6 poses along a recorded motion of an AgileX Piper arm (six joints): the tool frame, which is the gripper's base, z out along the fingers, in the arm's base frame.
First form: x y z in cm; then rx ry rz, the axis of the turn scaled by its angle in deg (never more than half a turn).
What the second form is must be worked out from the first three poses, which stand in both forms.
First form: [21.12, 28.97, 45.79, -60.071, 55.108, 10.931]
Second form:
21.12, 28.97, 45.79
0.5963, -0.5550, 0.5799
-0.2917, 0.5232, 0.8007
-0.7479, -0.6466, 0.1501

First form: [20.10, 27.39, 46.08, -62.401, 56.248, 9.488]
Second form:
20.10, 27.39, 46.08
0.5881, -0.5561, 0.5873
-0.3327, 0.4956, 0.8023
-0.7373, -0.6672, 0.1065

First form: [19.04, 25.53, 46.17, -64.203, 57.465, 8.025]
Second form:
19.04, 25.53, 46.17
0.5776, -0.5555, 0.5982
-0.3703, 0.4747, 0.7984
-0.7275, -0.6827, 0.0685

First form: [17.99, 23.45, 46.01, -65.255, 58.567, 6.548]
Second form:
17.99, 23.45, 46.01
0.5670, -0.5509, 0.6124
-0.4020, 0.4638, 0.7895
-0.7189, -0.6939, 0.0415

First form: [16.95, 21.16, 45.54, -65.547, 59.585, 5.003]
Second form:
16.95, 21.16, 45.54
0.5559, -0.5415, 0.6307
-0.4287, 0.4633, 0.7756
-0.7121, -0.7016, 0.0254

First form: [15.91, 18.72, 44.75, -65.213, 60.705, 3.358]
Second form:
15.91, 18.72, 44.75
0.5418, -0.5284, 0.6537
-0.4530, 0.4715, 0.7566
-0.7079, -0.7061, 0.0161

